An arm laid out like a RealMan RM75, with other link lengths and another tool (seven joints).
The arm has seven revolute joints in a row. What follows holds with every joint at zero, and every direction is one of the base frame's. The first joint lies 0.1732 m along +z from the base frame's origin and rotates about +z. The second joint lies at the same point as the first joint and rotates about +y. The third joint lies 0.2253 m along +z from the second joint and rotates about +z. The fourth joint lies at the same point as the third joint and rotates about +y. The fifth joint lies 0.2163 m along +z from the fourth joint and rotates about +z. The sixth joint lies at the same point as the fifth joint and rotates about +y. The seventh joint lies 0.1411 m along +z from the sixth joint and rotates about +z. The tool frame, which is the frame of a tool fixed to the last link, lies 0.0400 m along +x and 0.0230 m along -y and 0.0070 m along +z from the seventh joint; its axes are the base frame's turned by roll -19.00, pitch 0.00 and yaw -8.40 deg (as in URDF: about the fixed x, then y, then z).
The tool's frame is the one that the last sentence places.
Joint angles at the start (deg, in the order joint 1, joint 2, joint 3, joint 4, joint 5, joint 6, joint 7):
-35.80, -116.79, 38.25, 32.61, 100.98, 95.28, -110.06
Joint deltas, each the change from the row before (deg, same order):
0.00, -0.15, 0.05, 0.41, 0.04, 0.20, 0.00
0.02, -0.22, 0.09, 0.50, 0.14, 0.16, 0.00
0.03, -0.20, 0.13, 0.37, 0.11, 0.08, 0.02
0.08, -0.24, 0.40, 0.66, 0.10, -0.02, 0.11
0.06, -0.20, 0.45, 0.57, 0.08, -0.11, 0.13
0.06, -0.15, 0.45, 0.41, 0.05, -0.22, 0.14
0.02, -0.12, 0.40, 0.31, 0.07, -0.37, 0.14
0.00, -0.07, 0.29, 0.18, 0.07, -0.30, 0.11
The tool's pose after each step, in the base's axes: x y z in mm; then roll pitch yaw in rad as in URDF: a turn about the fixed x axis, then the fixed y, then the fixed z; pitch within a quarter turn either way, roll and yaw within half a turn. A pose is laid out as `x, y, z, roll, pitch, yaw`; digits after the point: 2 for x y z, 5 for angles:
-191.49, 385.84, -13.21, 2.29292, -0.63741, 1.23161
-189.87, 385.48, -13.58, 2.29596, -0.63613, 1.22263
-188.65, 385.10, -14.29, 2.29852, -0.63442, 1.21580
-186.81, 384.80, -15.03, 2.30793, -0.63254, 1.20092
-185.14, 384.68, -15.89, 2.31805, -0.63039, 1.18653
-184.01, 384.70, -16.88, 2.32786, -0.62840, 1.17505
-183.23, 385.11, -17.85, 2.33868, -0.62724, 1.16543
-182.76, 385.48, -18.62, 2.34693, -0.62610, 1.15864

